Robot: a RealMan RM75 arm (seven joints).
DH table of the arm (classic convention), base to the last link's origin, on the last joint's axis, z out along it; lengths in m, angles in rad. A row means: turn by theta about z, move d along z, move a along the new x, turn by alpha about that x. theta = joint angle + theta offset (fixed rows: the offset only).
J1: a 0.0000  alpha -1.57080  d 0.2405  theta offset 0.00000
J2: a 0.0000  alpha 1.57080  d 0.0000  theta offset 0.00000
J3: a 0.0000  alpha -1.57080  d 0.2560  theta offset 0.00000
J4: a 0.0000  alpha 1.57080  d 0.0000  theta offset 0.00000
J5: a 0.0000  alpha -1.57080  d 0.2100  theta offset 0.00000
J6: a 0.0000  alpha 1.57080  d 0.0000  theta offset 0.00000
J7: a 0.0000  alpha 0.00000  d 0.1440  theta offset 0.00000
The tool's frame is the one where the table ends.
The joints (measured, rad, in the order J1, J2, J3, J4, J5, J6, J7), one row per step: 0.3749, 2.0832, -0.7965, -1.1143, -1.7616, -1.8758, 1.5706; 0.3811, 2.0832, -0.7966, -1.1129, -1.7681, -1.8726, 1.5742; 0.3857, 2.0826, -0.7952, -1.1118, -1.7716, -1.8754, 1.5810; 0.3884, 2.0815, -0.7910, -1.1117, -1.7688, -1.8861, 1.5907; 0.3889, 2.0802, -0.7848, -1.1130, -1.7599, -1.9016, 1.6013; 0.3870, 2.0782, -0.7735, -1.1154, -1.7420, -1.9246, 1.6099; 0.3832, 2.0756, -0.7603, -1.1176, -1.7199, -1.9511, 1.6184
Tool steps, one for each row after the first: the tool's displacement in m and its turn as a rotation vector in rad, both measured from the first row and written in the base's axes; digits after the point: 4 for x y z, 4 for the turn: -0.0008, 0.0016, -0.0007, -0.0029, -0.0046, -0.0015; -0.0016, 0.0022, -0.0007, -0.0095, -0.0051, -0.0034; -0.0025, 0.0015, 0.0004, -0.0185, 0.0014, -0.0036; -0.0036, 0.0000, 0.0025, -0.0269, 0.0136, -0.0019; -0.0047, -0.0027, 0.0065, -0.0315, 0.0343, 0.0052; -0.0054, -0.0062, 0.0112, -0.0353, 0.0585, 0.0138
